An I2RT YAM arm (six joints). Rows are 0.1 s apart.
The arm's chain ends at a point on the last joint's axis. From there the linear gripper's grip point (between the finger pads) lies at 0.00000 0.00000 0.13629 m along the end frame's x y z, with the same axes.
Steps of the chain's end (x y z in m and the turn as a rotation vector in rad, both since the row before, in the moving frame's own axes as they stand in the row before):
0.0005, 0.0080, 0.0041, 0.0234, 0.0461, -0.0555
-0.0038, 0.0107, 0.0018, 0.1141, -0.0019, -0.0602
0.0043, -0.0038, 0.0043, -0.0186, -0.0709, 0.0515
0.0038, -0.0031, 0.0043, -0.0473, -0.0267, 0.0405
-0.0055, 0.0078, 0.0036, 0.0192, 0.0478, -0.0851
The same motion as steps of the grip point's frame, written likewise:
0.0067, 0.0046, 0.0039, 0.0234, 0.0461, -0.0555
-0.0045, -0.0048, 0.0009, 0.1141, -0.0019, -0.0602
-0.0054, -0.0015, 0.0039, -0.0186, -0.0709, 0.0515
0.0000, 0.0033, 0.0041, -0.0473, -0.0267, 0.0405
0.0009, 0.0049, 0.0034, 0.0192, 0.0478, -0.0851

